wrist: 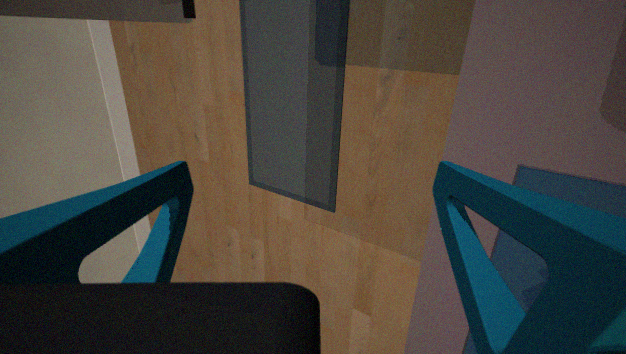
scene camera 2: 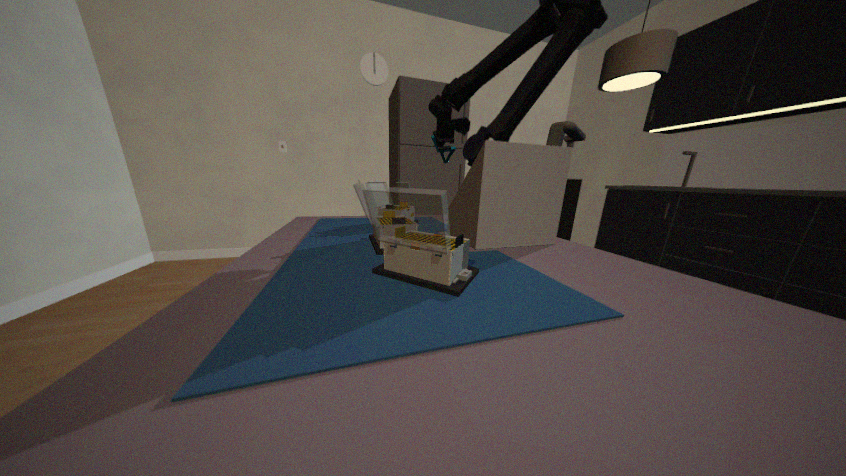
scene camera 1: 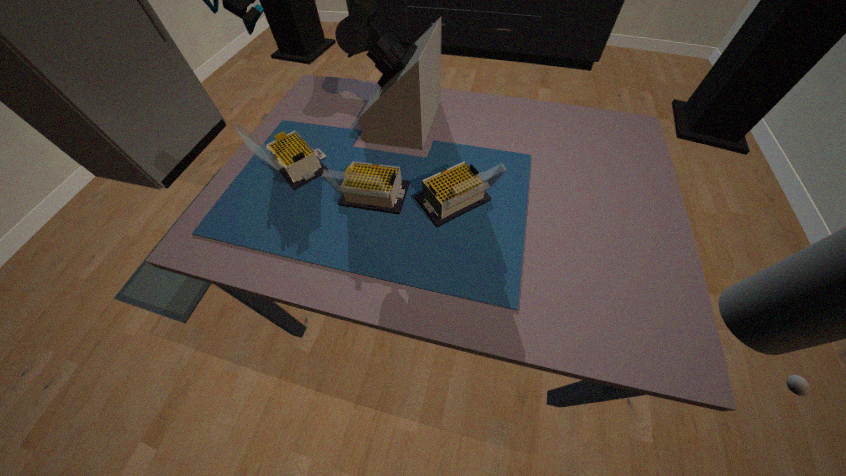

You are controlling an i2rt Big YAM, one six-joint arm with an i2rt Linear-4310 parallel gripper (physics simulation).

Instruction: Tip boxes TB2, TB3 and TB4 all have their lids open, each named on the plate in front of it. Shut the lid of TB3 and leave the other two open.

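Pixels of known places: gripper, fingertip midpoint: [wrist: 313,175] [scene camera 2: 442,157] [scene camera 1: 233,22]; arm's base, link origin: [scene camera 2: 503,180] [scene camera 1: 398,67].
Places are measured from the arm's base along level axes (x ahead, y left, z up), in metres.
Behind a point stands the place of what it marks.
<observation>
Three white tip boxes with yellow racks stand on the blue mat [scene camera 1: 384,248] {z -0.161, x 0.437, y 0.149 m} [scene camera 2: 331,319] {z -0.161, x 0.381, y 0.368 m}, each with a clear lid open. In scene camera 1 they are a left box [scene camera 1: 303,168] {z -0.128, x 0.313, y -0.143 m}, a middle box [scene camera 1: 371,189] {z -0.053, x 0.372, y 0.104 m} and a right box [scene camera 1: 454,190] {z -0.017, x 0.346, y 0.273 m}. In scene camera 2 the nearest box [scene camera 2: 420,263] {z -0.128, x 0.267, y 0.284 m} hides much of the others. The names on the plates are too small to read, so I cannot tell which is TB3. My gripper [wrist: 313,175] {z 0.096, x 0.071, y -0.454 m} [scene camera 2: 446,155] {z 0.096, x 0.071, y -0.454 m} is open and empty, high above the table's far left edge, apart from all the boxes.
A tall beige wedge-shaped panel [scene camera 1: 395,112] {z -0.052, x 0.117, y 0.039 m} [scene camera 2: 520,195] {z -0.033, x -0.001, y 0.090 m} stands behind the middle and right boxes, close to the arm. The pink table [scene camera 1: 603,236] {z -0.164, x 0.229, y 0.599 m} [scene camera 2: 532,402] {z -0.164, x 0.210, y 0.488 m} extends around the mat. A grey rug [scene camera 1: 165,291] [wrist: 280,110] lies on the floor past the table's left edge.
</observation>
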